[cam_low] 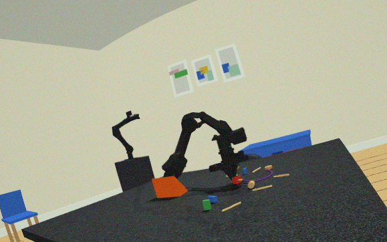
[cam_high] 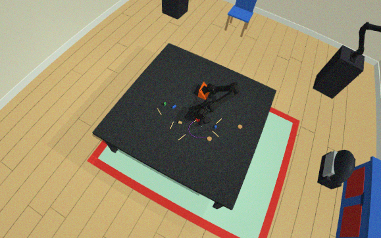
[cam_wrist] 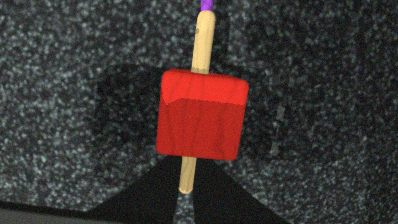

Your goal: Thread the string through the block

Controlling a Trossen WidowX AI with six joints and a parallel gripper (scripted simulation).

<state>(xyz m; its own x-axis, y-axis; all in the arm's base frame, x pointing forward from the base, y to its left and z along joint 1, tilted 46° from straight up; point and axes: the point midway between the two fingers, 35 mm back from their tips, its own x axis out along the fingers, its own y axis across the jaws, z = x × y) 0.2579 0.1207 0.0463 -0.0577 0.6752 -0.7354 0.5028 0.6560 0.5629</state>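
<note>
Now: gripper tip 2 cm short of the red block, 1 cm to the left of it and 1 cm below it. From my gripper tip the other things lie so: tan wooden block: 13 cm ahead, 13 cm to the right; green cylinder: 5 cm ahead, 35 cm to the right, 1 cm above.
</note>
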